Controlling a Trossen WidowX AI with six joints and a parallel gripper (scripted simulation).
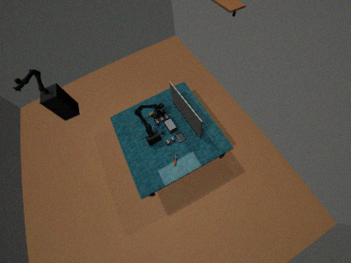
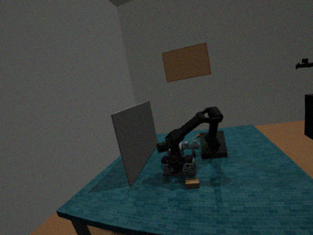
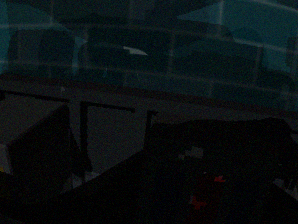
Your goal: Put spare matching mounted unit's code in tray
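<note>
Now: the grey mounted unit 70 mm ahead of my gripper tip, 210 mm to the right of it and 30 mm above it. Also, from my gripper tip: tan block (100 mm behind, 100 mm to the left); upright panel (320 mm ahead, 180 mm to the right, 210 mm above); spare block (30 mm above).
</note>
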